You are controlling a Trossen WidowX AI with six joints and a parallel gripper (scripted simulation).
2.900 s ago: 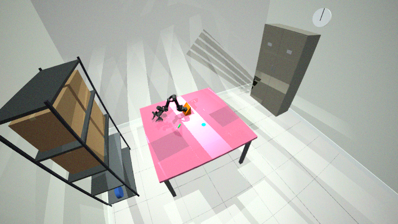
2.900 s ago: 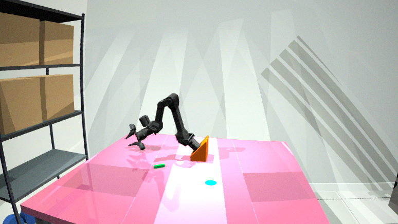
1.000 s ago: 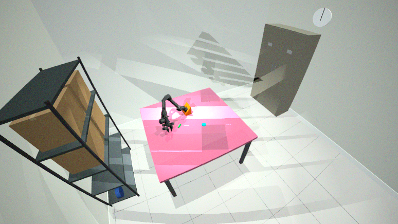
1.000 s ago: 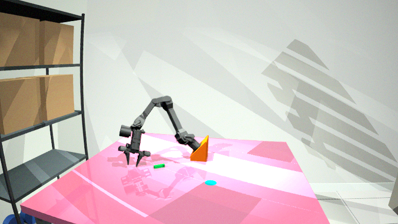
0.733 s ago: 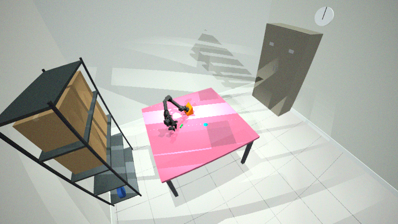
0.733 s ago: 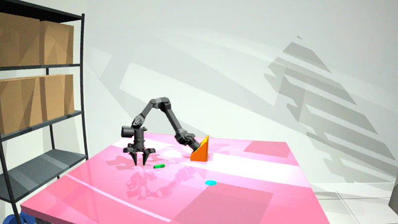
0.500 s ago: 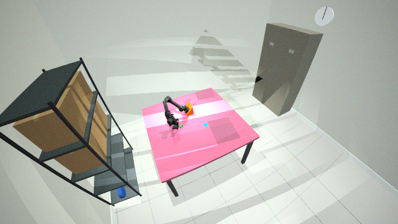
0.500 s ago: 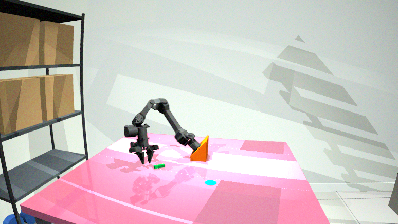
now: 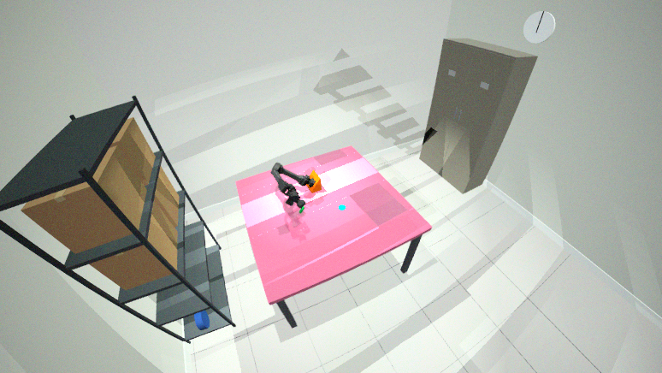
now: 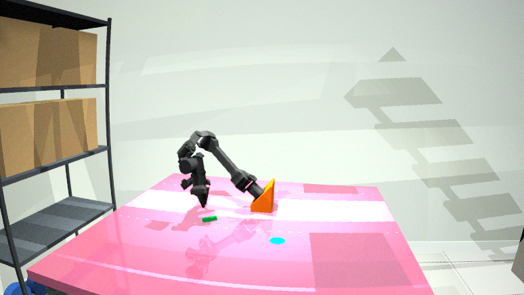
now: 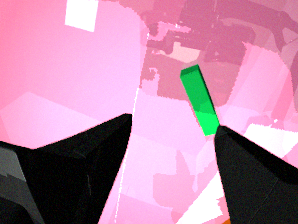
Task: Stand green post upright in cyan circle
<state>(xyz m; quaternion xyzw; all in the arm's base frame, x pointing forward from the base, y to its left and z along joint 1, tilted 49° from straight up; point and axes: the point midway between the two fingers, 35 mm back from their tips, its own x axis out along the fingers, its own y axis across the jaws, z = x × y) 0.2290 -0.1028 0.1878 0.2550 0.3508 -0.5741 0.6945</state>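
My gripper tip is now 20 mm past the green post, 10 mm to the right of it and 70 mm above it. From my gripper tip the other things lie so: cyan circle 110 mm ahead, 320 mm to the left, 80 mm below.
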